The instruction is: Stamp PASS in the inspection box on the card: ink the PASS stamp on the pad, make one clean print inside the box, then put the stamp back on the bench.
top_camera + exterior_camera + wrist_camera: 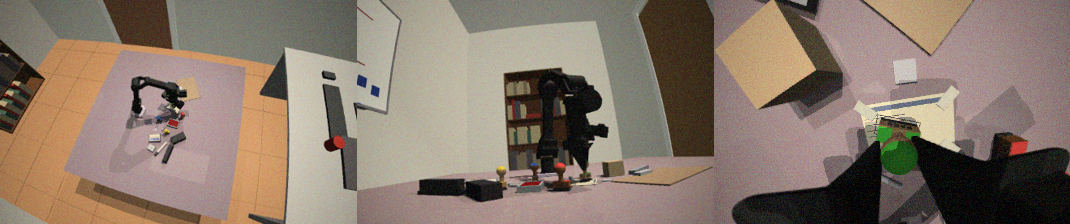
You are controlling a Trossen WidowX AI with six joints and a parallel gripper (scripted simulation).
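The green-knobbed stamp is 10 mm below my gripper tip. The rest, counted from my gripper tip: red-knobbed stamp 100 mm ahead, 80 mm to the right, 20 mm below; tan block 60 mm behind, 100 mm to the left, 10 mm below; cream card 10 mm ahead, 10 mm to the right, 40 mm below.
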